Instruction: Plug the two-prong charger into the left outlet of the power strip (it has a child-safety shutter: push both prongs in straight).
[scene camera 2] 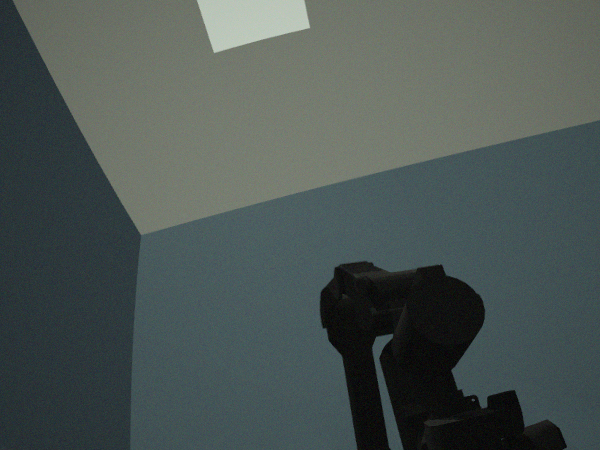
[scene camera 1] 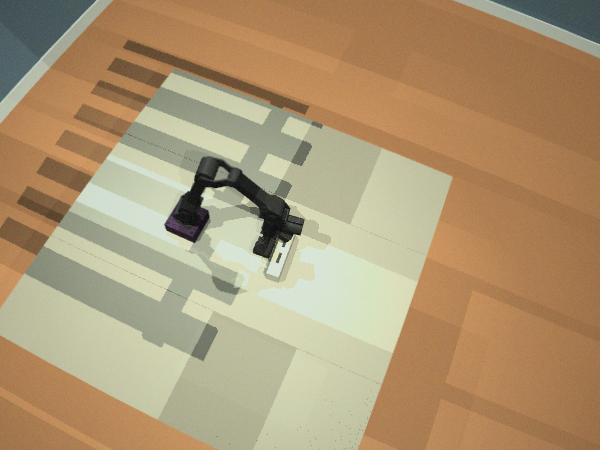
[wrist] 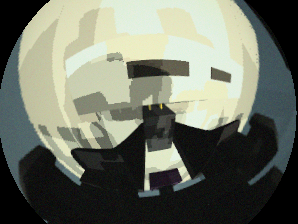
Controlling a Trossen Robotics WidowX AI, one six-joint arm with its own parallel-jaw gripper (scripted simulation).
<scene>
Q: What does the gripper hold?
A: A dark charger.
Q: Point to a dark charger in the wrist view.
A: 159,121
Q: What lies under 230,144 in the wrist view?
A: The gripper.
</scene>
